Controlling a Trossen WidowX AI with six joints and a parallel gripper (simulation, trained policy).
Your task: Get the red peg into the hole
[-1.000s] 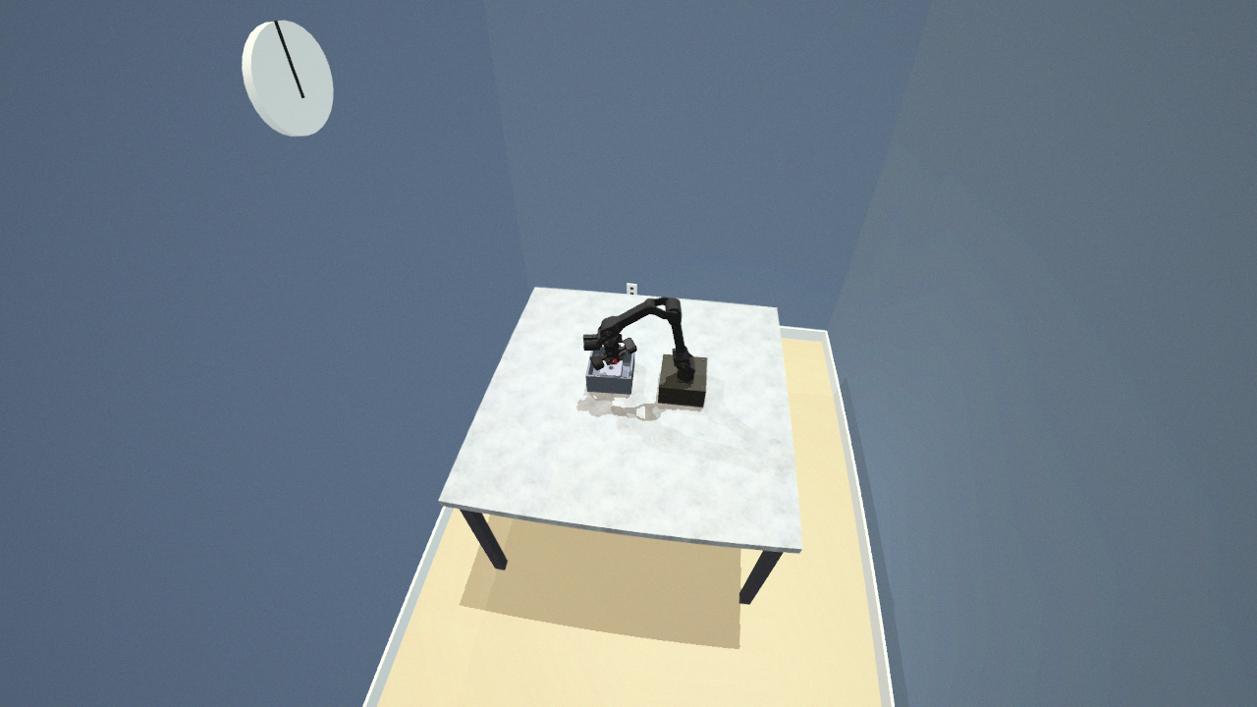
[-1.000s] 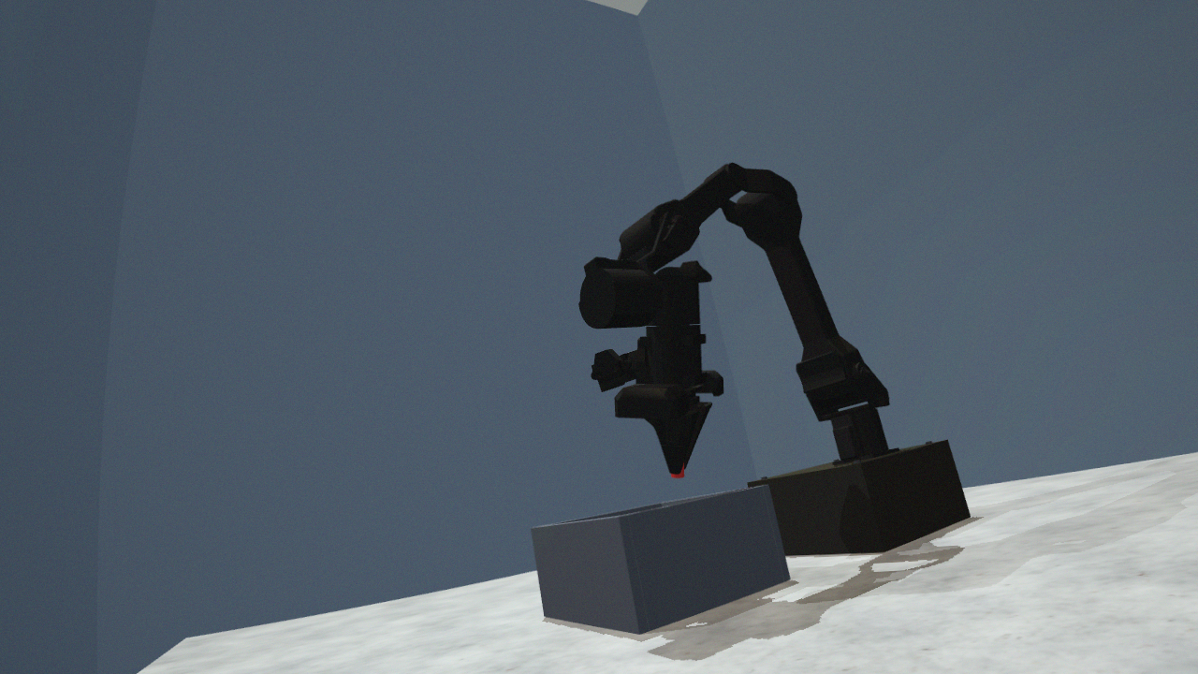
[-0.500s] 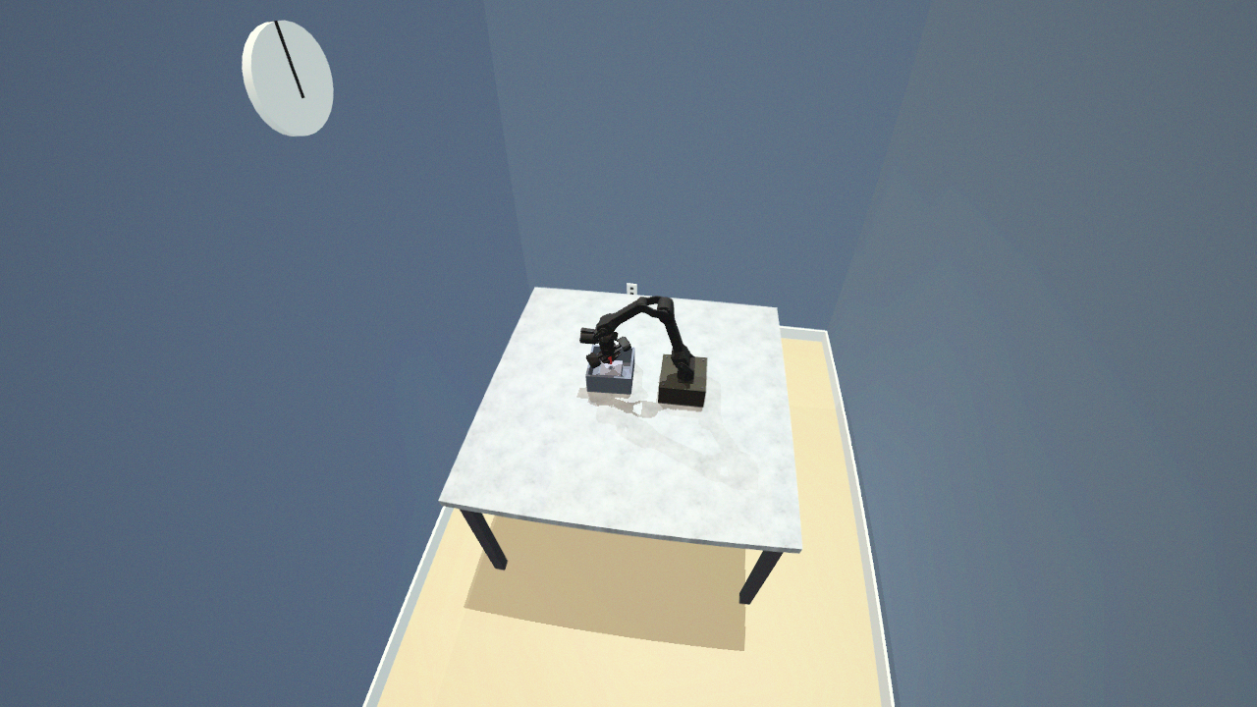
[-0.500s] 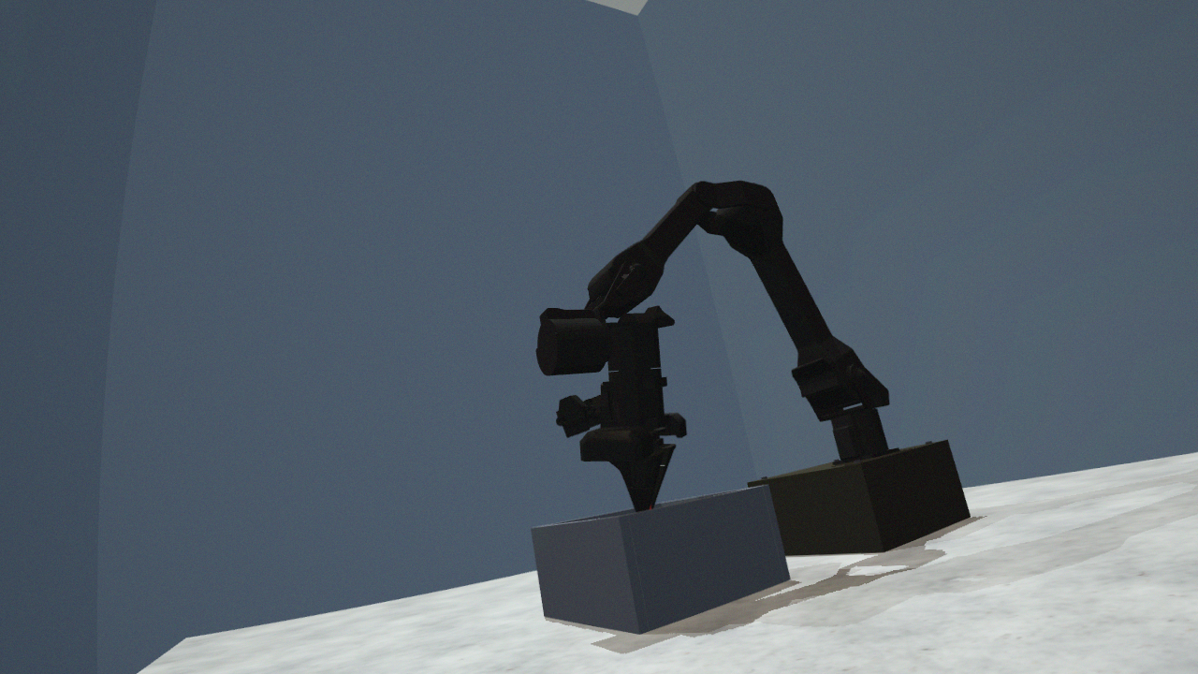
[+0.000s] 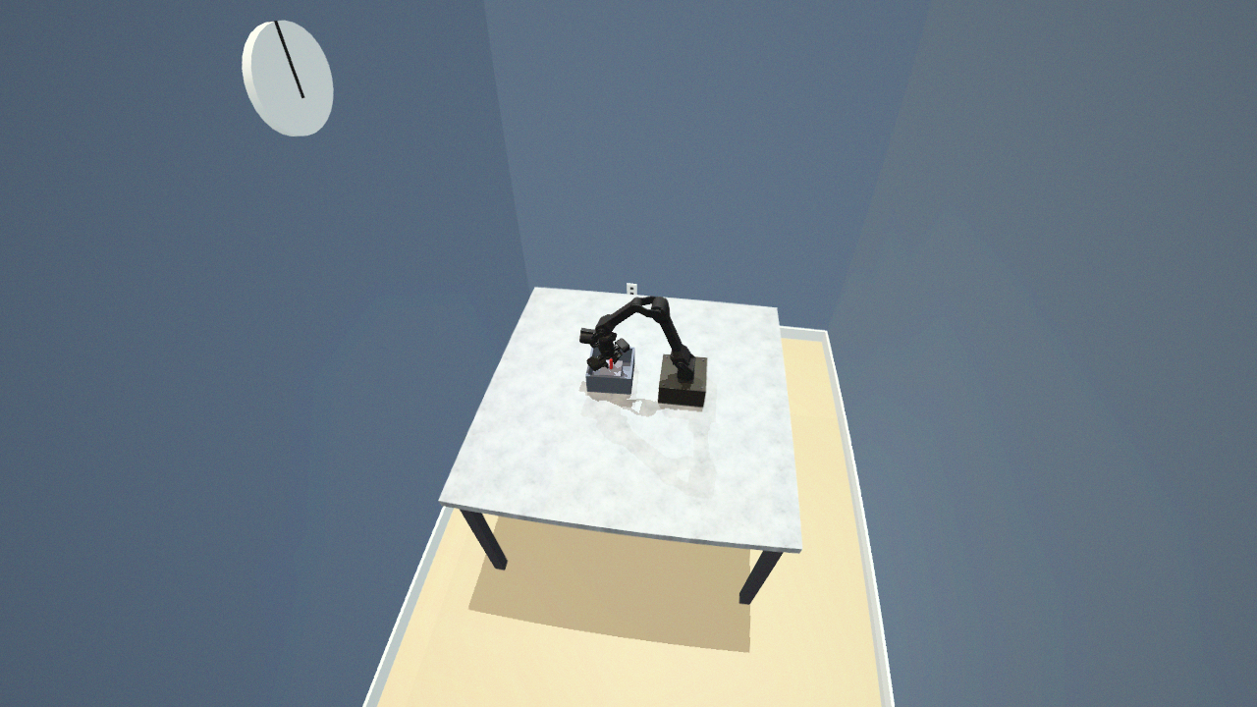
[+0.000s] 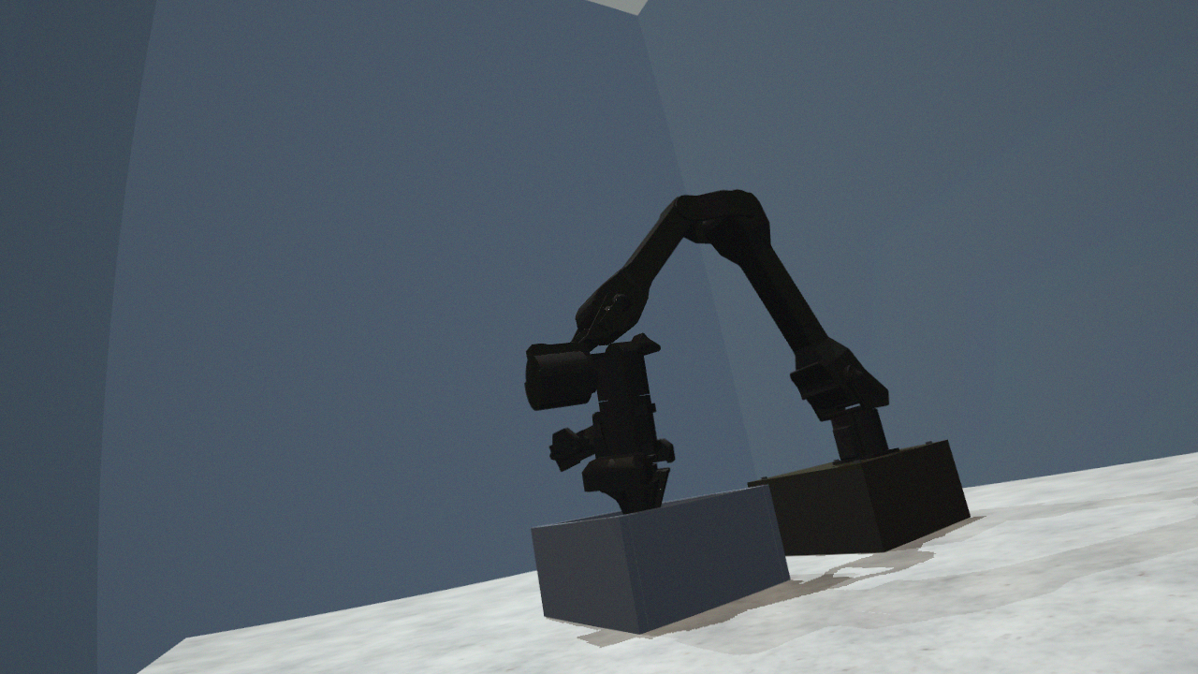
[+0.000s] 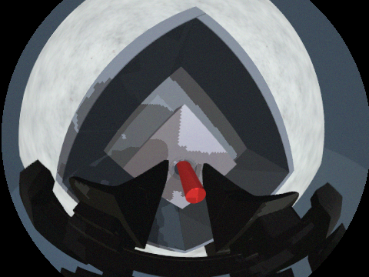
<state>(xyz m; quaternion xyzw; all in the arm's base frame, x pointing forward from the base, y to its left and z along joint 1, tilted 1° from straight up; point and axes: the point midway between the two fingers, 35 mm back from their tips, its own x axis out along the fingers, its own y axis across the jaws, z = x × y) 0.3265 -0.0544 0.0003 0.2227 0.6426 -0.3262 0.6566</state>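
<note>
The red peg lies 1 cm to the left of my gripper tip and 1 cm below it. The rest, counted from my gripper tip: grey box 1 cm to the left, 4 cm below.
</note>
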